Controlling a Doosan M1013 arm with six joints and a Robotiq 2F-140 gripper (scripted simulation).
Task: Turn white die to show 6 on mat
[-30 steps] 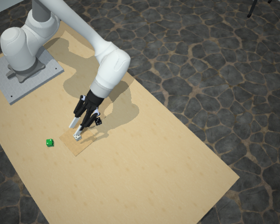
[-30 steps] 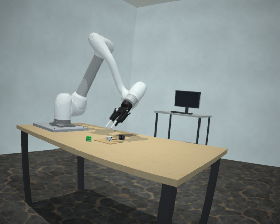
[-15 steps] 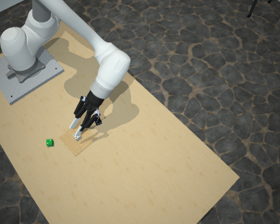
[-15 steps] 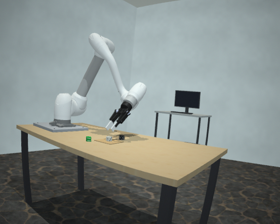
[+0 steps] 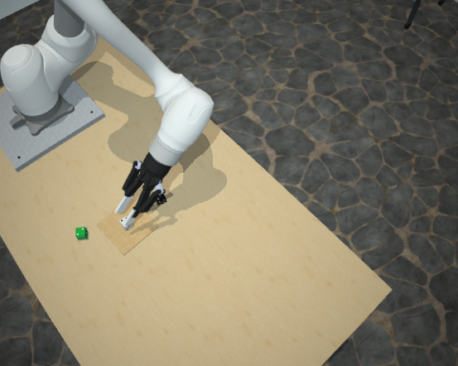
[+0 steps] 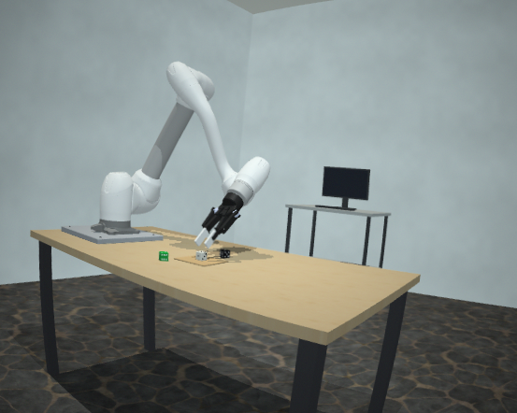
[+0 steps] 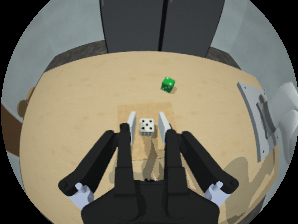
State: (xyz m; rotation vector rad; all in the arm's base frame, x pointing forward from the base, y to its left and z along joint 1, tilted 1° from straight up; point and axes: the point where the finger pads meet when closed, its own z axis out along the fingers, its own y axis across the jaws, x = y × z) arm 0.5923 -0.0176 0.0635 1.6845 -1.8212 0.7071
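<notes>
Now: the white die 20 mm to the right of my hand and 60 mm below it. Also, from my hand: green die 70 mm behind, 140 mm to the right, 70 mm below; tan mat 20 mm to the right, 80 mm below; black die 110 mm to the left, 70 mm below.
</notes>
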